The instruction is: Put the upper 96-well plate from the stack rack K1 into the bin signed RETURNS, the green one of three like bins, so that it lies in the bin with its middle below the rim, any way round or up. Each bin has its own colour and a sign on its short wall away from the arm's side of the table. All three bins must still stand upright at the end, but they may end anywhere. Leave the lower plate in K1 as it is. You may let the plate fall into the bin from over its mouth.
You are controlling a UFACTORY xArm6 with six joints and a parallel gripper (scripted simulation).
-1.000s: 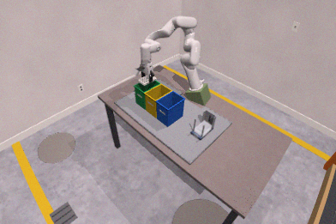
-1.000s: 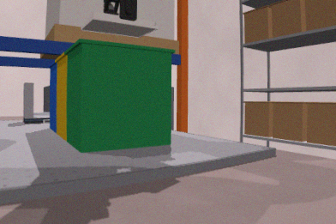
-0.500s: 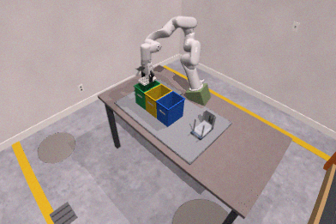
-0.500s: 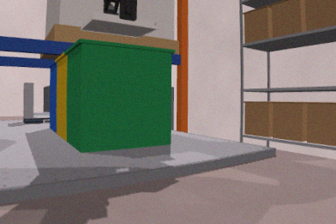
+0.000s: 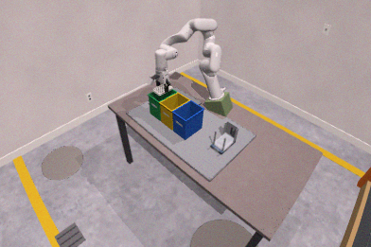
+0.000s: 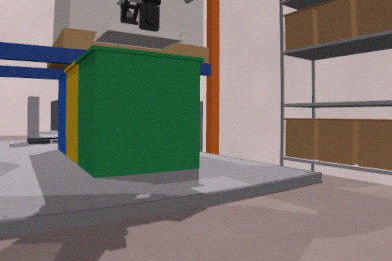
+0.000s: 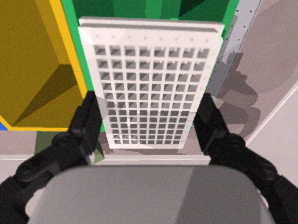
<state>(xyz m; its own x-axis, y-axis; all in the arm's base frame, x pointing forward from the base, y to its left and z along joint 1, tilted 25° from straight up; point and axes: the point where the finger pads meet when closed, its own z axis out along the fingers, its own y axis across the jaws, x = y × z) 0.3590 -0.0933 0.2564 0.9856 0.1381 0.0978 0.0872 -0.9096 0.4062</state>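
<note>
Now: hand 140 mm above the green bin. The rest, counted from my hand: blue bin (20 mm behind, 260 mm to the left, 140 mm below); yellow bin (10 mm behind, 130 mm to the left, 140 mm below); white 96-well plate (10 mm below).
</note>
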